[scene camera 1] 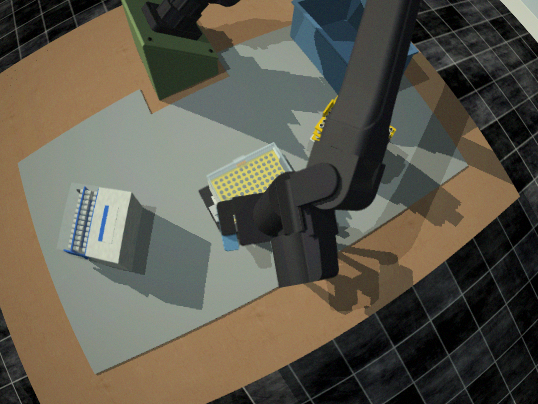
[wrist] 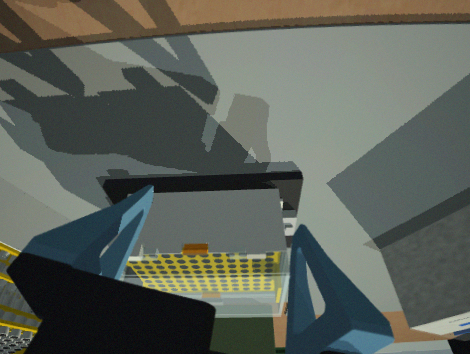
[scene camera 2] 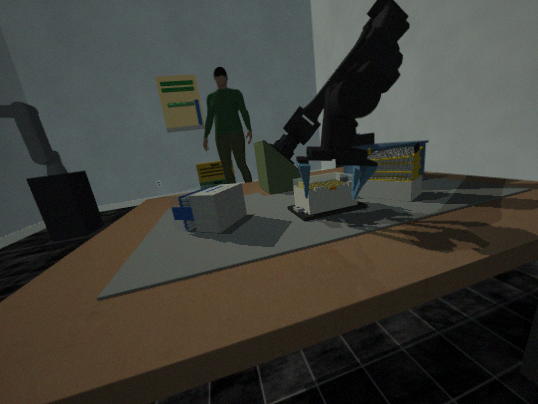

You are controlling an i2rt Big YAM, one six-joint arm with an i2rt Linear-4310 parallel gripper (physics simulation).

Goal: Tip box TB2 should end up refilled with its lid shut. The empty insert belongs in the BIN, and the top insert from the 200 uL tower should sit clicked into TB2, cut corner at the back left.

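Tip box TB2 (scene camera 2: pixel 327 201) (wrist: pixel 215 217) is a pale box with an orange latch on a dark base (scene camera 2: pixel 306 216) (wrist: pixel 200 182). A yellow insert (scene camera 1: pixel 245 177) (scene camera 2: pixel 327 184) (wrist: pixel 200 272) with dark holes sits in its top. The clear lid (wrist: pixel 240 309) stands open at the far side. My gripper (scene camera 2: pixel 330 198) (wrist: pixel 226 211) is open, its blue fingers on either side of the box, with nothing held. The tower with yellow tiers (scene camera 2: pixel 392 169) (wrist: pixel 12 290) stands beside the box; the arm partly hides it in scene camera 1. I cannot tell the insert's cut corner.
The blue bin (scene camera 1: pixel 320 47) stands behind the yellow tower. A pale box with blue racks (scene camera 1: pixel 110 225) (scene camera 2: pixel 217 207) (wrist: pixel 430 270) stands on the mat's other side. The green arm mount (scene camera 1: pixel 182 70) (scene camera 2: pixel 270 172) (wrist: pixel 242 335) is at the back.
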